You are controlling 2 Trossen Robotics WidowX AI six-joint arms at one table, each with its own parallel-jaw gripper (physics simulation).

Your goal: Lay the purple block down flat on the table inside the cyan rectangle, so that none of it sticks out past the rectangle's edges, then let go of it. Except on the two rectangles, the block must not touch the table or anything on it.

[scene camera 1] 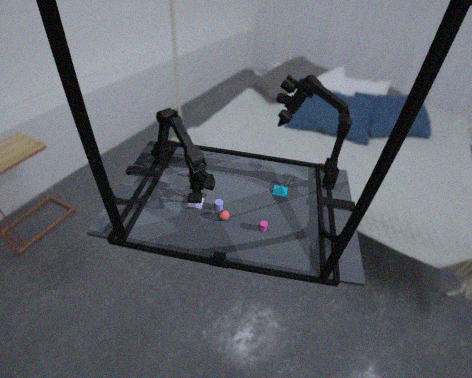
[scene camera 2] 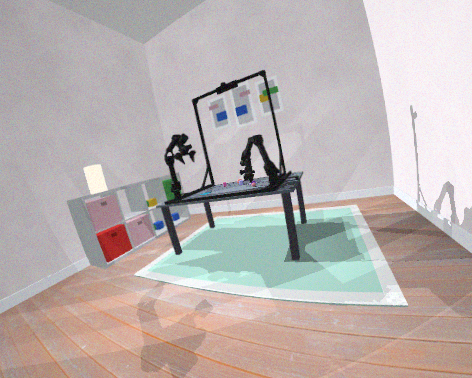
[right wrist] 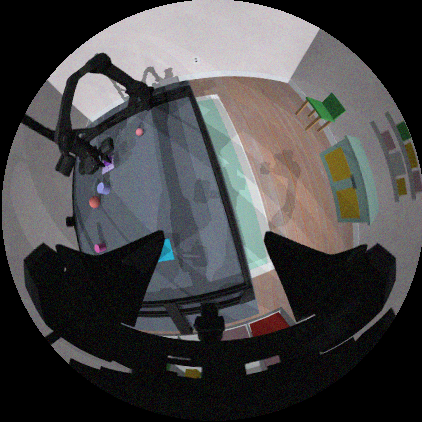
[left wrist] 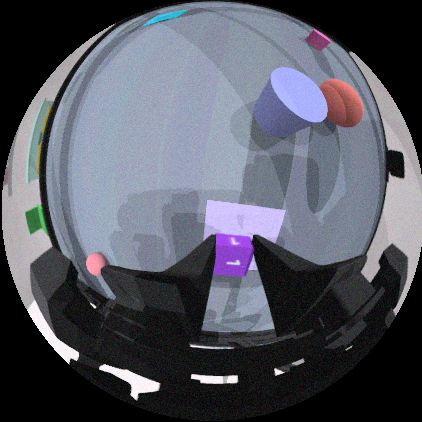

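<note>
The purple block, with white marks, is between the left fingertips above or on the lilac rectangle; whether it touches the rectangle is unclear. My left gripper is shut on the block, which its fingers hide in scene camera 1. The cyan rectangle lies flat on the table, right of the lilac one in scene camera 1. My right gripper is open and empty, high above the table.
A periwinkle cylinder stands near the lilac rectangle, with a red ball beside it. A magenta cylinder stands farther off. A pink ball lies left of the left fingers in the left wrist view.
</note>
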